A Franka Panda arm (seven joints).
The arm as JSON. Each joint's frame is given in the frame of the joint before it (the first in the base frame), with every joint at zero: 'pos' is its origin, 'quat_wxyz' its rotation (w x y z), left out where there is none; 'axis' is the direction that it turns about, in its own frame. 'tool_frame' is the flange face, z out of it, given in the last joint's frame.
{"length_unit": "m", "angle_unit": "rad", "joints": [
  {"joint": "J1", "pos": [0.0, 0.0, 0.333], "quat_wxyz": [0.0, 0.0, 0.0, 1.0], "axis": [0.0, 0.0, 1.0]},
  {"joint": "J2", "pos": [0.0, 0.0, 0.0], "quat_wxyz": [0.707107, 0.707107, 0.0, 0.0], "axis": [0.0, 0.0, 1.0]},
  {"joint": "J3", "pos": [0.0, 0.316, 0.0], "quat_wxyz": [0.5, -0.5, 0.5, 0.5], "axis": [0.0, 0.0, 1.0]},
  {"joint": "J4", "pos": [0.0, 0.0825, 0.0], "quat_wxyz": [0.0, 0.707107, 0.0, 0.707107], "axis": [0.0, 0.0, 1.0]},
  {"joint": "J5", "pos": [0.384, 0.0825, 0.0], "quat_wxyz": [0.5, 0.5, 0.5, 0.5], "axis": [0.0, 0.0, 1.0]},
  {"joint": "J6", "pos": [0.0, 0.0, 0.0], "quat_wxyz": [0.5, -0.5, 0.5, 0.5], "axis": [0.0, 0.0, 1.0]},
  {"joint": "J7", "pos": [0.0, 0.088, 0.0], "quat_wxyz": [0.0, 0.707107, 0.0, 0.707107], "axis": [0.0, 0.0, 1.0]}
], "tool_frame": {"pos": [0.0, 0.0, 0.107], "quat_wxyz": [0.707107, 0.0, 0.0, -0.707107]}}
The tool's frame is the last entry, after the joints.
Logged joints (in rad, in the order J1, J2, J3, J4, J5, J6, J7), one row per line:
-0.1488, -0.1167, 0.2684, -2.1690, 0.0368, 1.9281, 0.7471
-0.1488, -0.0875, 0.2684, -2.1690, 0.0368, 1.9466, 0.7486
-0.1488, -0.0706, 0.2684, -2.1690, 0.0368, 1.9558, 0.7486
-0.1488, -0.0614, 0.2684, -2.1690, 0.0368, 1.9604, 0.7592
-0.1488, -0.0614, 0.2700, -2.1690, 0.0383, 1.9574, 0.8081
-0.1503, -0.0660, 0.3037, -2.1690, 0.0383, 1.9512, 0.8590
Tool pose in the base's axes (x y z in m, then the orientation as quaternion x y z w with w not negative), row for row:
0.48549, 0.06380, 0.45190, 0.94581, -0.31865, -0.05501, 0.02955
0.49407, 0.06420, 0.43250, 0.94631, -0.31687, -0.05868, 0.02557
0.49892, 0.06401, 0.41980, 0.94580, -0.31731, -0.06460, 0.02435
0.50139, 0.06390, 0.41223, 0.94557, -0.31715, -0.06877, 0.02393
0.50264, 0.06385, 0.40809, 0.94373, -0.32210, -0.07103, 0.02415
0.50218, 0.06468, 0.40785, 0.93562, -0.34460, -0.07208, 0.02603
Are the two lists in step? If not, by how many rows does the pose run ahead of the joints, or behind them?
The pose runs 1 row behind the joints: the pose in row i belongs to the joints in row i - 1.
